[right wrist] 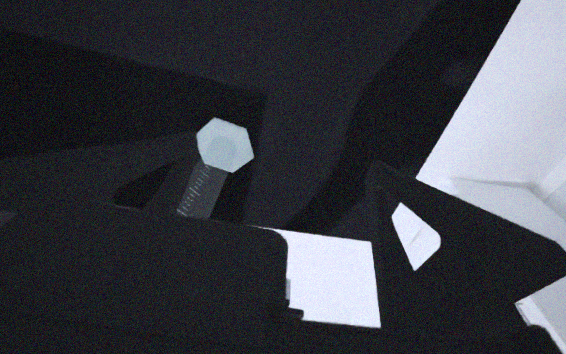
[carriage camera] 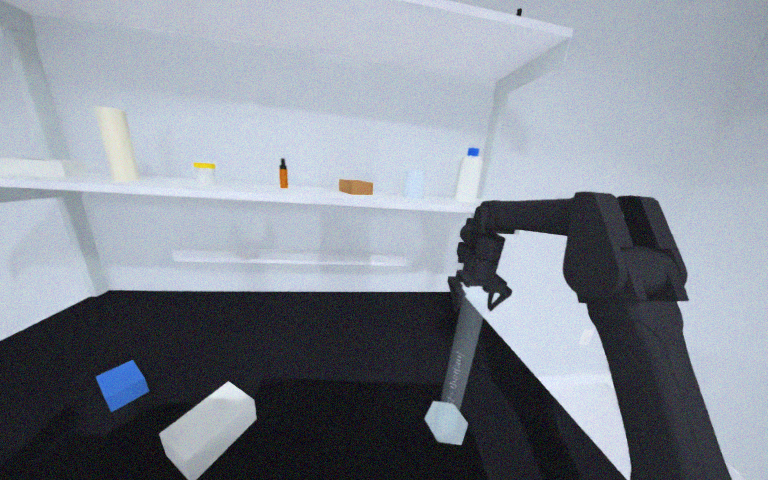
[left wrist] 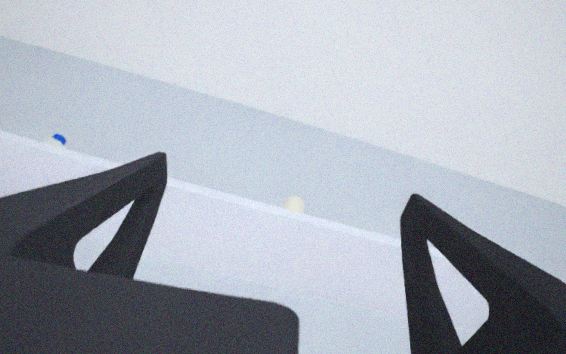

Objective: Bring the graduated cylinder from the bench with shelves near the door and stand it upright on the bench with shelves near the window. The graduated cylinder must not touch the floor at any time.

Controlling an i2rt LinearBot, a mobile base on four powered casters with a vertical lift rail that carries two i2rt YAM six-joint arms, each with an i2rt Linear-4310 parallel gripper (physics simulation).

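Frame: origin at the left arm's base, x right, y ahead, z up, level; metres.
Seen in the pictures: left gripper, fingertip midpoint: (left wrist: pixel 288 186); right gripper, fingertip midpoint: (right wrist: pixel 284 155) (carriage camera: pixel 472 310).
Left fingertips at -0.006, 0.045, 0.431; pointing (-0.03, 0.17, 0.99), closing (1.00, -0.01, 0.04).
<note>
Offsets run from my left fingertips to a thing's top centre, as dx, dy, dz. "pt": to the spot under its first point. Level surfaces: height alone.
The transparent graduated cylinder {+0.519, +0.250, -0.209} (carriage camera: pixel 463 356) (right wrist: pixel 202 192) stands upright on the black bench top {dz -0.544} (carriage camera: pixel 339 339), its pale hexagonal base downward, near the bench's right edge. My right gripper (carriage camera: pixel 474 304) (right wrist: pixel 284 155) is open and points down at the cylinder's top. In the carriage view the top shows between its fingers; I cannot tell the exact depth. In the right wrist view the gripper body hides the cylinder's upper part. My left gripper (left wrist: pixel 288 186) is open and empty, high up before the white shelving.
A blue block {-0.231, +0.296, -0.504} (carriage camera: pixel 121 384) and a white block {+0.032, +0.211, -0.486} (carriage camera: pixel 209 430) lie at the picture's lower left. The shelf (carriage camera: pixel 237 195) above the bench holds a tall cream cylinder {pt -0.354, +0.529, +0.005} (carriage camera: pixel 117 144), a yellow-lidded jar {pt -0.178, +0.582, -0.052} (carriage camera: pixel 204 172), an orange bottle {pt +0.023, +0.648, -0.050} (carriage camera: pixel 283 176), a brown block {pt +0.259, +0.612, -0.061} (carriage camera: pixel 355 186) and a blue-capped bottle {pt +0.636, +0.663, -0.008} (carriage camera: pixel 469 178).
</note>
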